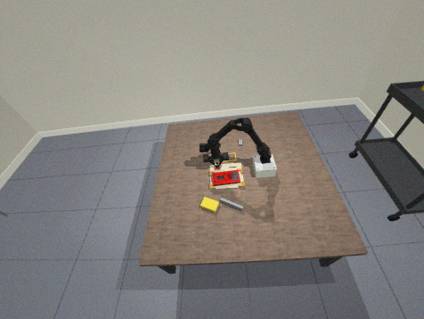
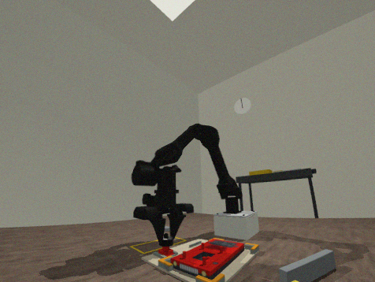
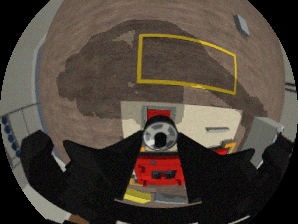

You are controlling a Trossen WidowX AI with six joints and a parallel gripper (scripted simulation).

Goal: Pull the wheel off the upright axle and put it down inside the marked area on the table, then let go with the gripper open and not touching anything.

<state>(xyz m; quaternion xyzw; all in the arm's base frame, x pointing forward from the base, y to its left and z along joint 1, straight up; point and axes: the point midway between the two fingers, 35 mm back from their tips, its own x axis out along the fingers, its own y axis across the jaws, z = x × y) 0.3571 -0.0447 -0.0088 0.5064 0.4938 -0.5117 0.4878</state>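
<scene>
My gripper tip is now 1 cm above the upright axle. Round my gripper tip: yellow block 7 cm ahead, 32 cm to the left, 3 cm below; grey block 22 cm behind, 25 cm to the right, 3 cm below; black wheel right at my gripper tip.
</scene>
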